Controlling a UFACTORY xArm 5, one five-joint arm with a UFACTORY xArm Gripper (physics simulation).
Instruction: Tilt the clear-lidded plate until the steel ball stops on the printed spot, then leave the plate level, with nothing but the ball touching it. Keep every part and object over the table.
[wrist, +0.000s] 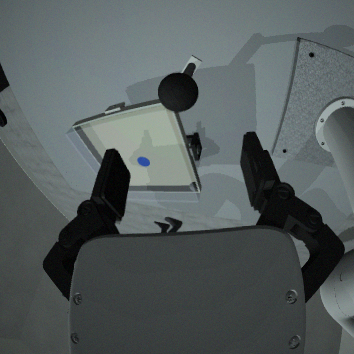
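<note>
The clear-lidded plate (132, 135) has a pale floor and raised edges and lies left of centre in the wrist view. It looks slanted, but I cannot tell whether it is level. The printed blue spot (144, 161) shows in its lower middle. A small grey shape (193, 186) in the plate's lower right corner may be the steel ball; it is too dim to be sure. A black round knob (178, 92) on a short stem stands at the plate's upper right corner. My gripper (180, 153) is open and empty, its left finger overlapping the plate in view, its right finger beyond the plate's right side.
A black bracket (195, 146) is at the plate's right side. A pale bar end (194, 61) shows behind the knob. A dark angular object (171, 224) lies below the plate, partly hidden by the gripper body. A speckled base slab (320, 80) carries the white robot base at right. The table's curved edge runs at left.
</note>
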